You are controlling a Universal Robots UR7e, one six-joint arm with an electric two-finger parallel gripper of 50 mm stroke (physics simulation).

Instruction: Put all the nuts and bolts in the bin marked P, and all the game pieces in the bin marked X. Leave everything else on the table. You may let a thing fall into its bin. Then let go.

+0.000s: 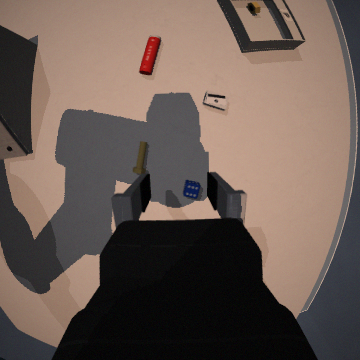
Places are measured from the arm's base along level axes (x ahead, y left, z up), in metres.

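Pixels of known places: gripper, fingertip midpoint: [178, 184].
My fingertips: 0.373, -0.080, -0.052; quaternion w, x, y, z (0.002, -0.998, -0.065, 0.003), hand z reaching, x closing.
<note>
For each thing: its top centre in the pictures, then the offset to it from my fingertips, as dx, dy, dz. "*": a spot on its surface instead.
- blue die at its top centre: [191, 190] +0.016, -0.015, -0.037
- brass-coloured bolt at its top centre: [139, 157] -0.044, +0.015, -0.040
- dark-walled bin at a spot on its surface: [272, 46] * +0.099, +0.174, -0.042
- brass nut at its top centre: [255, 4] +0.073, +0.230, -0.030
- red battery-like cylinder at its top centre: [148, 50] -0.047, +0.137, -0.039
- grey pencil sharpener at its top centre: [216, 99] +0.032, +0.087, -0.042
My gripper [178, 184] is open and empty, above the table. A blue die [191, 189] with white pips lies on the table, seen between the fingertips and nearer the right one, below them. A brass-coloured bolt [141, 158] lies on the table just left of the die, beyond the left fingertip, partly in the arm's shadow. A dark-walled bin [272, 46] is cut off at the top right; a brass nut [254, 8] lies inside it. Its label is partly cut and hard to read. The bin marked X does not show.
A red battery-like cylinder [150, 55] lies on the table at upper left of centre. A white and grey pencil sharpener [215, 100] lies beyond the die. A large dark box-like object [17, 95] stands at the left edge. The table's rounded edge [354, 120] runs down the right.
</note>
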